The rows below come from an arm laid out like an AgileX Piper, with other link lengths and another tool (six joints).
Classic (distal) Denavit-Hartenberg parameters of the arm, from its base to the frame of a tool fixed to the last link. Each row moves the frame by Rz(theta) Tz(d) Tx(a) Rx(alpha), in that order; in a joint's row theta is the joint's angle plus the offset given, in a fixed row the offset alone. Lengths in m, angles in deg.
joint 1: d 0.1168; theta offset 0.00; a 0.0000; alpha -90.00
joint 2: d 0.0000; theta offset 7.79; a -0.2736; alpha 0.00
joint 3: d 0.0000; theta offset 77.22; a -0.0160; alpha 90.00
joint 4: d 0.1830; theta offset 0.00; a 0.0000; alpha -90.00
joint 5: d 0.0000; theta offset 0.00; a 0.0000; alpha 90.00
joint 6: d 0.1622; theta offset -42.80; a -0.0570; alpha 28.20
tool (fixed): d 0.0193; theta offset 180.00; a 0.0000; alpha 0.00
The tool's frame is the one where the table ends.
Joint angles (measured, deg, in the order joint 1, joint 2, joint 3, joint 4, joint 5, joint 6), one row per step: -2.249, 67.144, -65.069, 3.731, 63.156, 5.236; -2.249, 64.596, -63.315, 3.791, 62.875, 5.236; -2.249, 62.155, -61.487, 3.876, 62.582, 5.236; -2.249, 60.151, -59.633, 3.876, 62.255, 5.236; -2.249, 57.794, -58.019, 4.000, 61.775, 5.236; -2.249, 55.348, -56.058, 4.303, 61.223, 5.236; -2.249, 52.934, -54.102, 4.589, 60.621, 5.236; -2.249, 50.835, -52.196, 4.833, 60.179, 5.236; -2.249, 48.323, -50.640, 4.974, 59.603, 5.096; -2.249, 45.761, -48.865, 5.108, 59.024, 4.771; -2.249, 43.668, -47.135, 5.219, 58.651, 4.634; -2.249, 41.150, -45.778, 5.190, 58.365, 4.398; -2.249, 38.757, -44.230, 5.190, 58.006, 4.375
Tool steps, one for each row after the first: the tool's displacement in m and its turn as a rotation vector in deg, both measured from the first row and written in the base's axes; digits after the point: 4 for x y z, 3 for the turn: -0.0096, 0.0005, 0.0016, 0.019, -1.076, -0.015; -0.0190, 0.0010, 0.0020, 0.069, -1.984, -0.029; -0.0270, 0.0013, 0.0002, 0.052, -2.460, -0.050; -0.0351, 0.0018, 0.0012, 0.130, -3.686, -0.074; -0.0437, 0.0027, 0.0004, 0.395, -4.732, -0.092; -0.0520, 0.0036, -0.0007, 0.643, -5.801, -0.116; -0.0595, 0.0044, -0.0034, 0.864, -6.444, -0.133; -0.0673, 0.0050, -0.0028, 0.872, -7.984, -0.042; -0.0754, 0.0058, -0.0038, 0.772, -9.367, 0.198; -0.0823, 0.0063, -0.0068, 0.776, -10.112, 0.291; -0.0900, 0.0067, -0.0070, 0.551, -11.567, 0.470; -0.0971, 0.0069, -0.0088, 0.488, -12.769, 0.466
